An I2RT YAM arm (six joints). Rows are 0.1 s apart.
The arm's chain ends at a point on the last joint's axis. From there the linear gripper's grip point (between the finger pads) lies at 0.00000 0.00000 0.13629 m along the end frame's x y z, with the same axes.
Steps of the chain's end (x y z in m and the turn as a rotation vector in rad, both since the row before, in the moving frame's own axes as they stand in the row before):
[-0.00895 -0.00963 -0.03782 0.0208 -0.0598 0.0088]
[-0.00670 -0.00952 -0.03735 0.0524 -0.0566 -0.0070]
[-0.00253 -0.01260 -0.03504 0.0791 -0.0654 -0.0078]
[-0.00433 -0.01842 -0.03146 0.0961 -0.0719 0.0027]
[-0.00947 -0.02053 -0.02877 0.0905 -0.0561 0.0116]
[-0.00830 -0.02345 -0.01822 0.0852 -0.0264 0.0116]
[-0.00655 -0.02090 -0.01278 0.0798 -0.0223 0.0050]
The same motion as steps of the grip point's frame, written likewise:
[-0.01708 -0.01250 -0.03809 0.0208 -0.0598 0.0088]
[-0.01443 -0.01663 -0.03776 0.0524 -0.0566 -0.0070]
[-0.01147 -0.02333 -0.03576 0.0791 -0.0654 -0.0078]
[-0.01409 -0.03150 -0.03244 0.0961 -0.0719 0.0027]
[-0.01703 -0.03288 -0.02954 0.0905 -0.0561 0.0116]
[-0.01183 -0.03507 -0.01876 0.0852 -0.0264 0.0116]
[-0.00956 -0.03177 -0.01325 0.0798 -0.0223 0.0050]

